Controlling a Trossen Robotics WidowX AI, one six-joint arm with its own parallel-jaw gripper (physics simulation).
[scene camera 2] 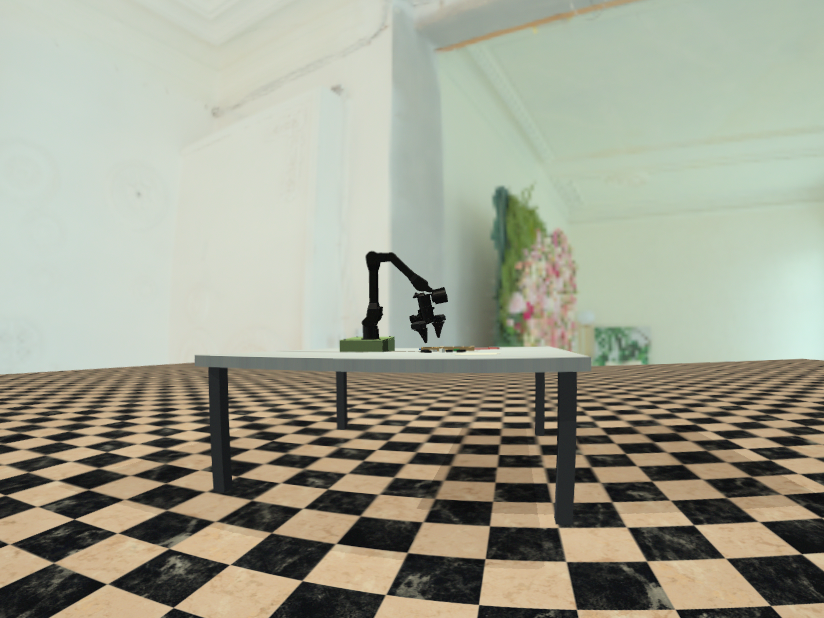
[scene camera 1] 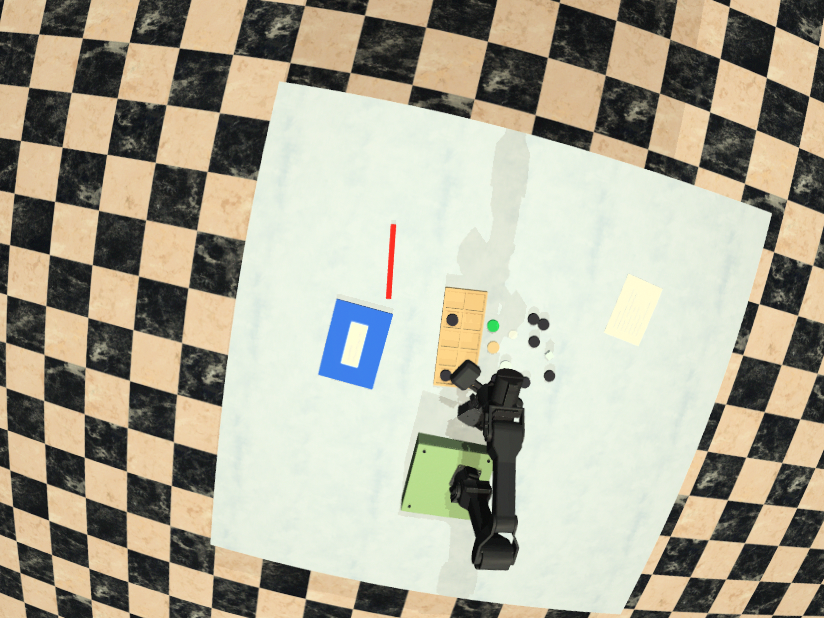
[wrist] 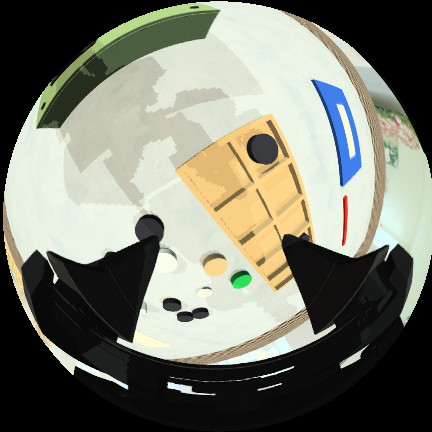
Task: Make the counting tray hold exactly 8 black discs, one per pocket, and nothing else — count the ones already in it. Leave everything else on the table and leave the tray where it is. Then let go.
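Note:
The tan counting tray (scene camera 1: 474, 323) (wrist: 280, 182) has two columns of pockets. It holds one black disc (scene camera 1: 445, 375) (wrist: 263, 148) at the arm-base end and another black disc (scene camera 1: 451, 319) farther along, partly hidden by a finger in the wrist view. Several loose black discs lie right of the tray in scene view 1, including one (scene camera 1: 533, 341) (wrist: 172, 304), one (scene camera 1: 549, 375) and one (wrist: 149, 228) beside the left fingertip's image in the wrist view. My gripper (wrist: 221, 241) (scene camera 2: 432, 338) is open and empty, above the table. The arm hides part of the tray's near end in scene view 1.
A green disc (scene camera 1: 493, 325) (wrist: 241, 279), tan disc (scene camera 1: 493, 347) (wrist: 215, 264), white disc (wrist: 166, 260) and small cream disc (scene camera 1: 513, 334) (wrist: 204, 292) lie beside the tray. Elsewhere are a blue board (scene camera 1: 329, 339) (wrist: 330, 107), red stick (scene camera 1: 391, 261) (wrist: 345, 220), paper (scene camera 1: 633, 309) and green base (scene camera 1: 432, 478).

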